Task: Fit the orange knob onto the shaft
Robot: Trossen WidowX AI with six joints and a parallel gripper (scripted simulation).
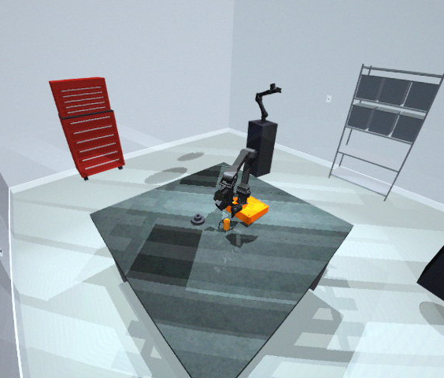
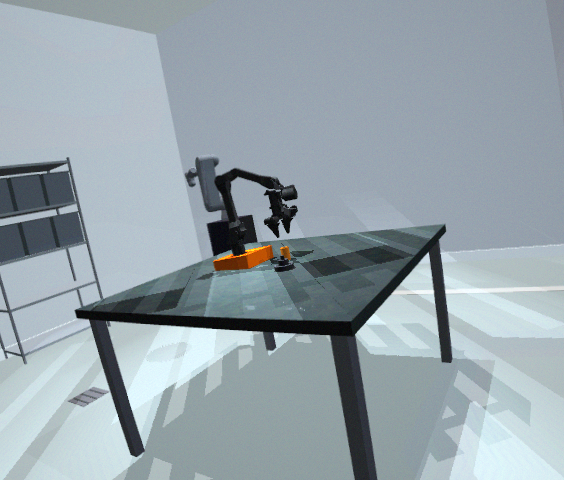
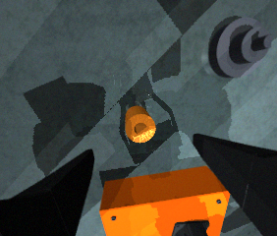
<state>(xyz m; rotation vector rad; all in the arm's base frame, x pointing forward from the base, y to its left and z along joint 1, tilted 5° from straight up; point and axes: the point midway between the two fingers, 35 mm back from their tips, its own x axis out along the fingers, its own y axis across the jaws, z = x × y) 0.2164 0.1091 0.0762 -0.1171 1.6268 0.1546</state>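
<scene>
Right now the orange knob is 10 mm behind my gripper tip and 90 mm below it. Round my gripper tip: round pedestal 110 mm ahead, 160 mm to the right, 90 mm below.
</scene>
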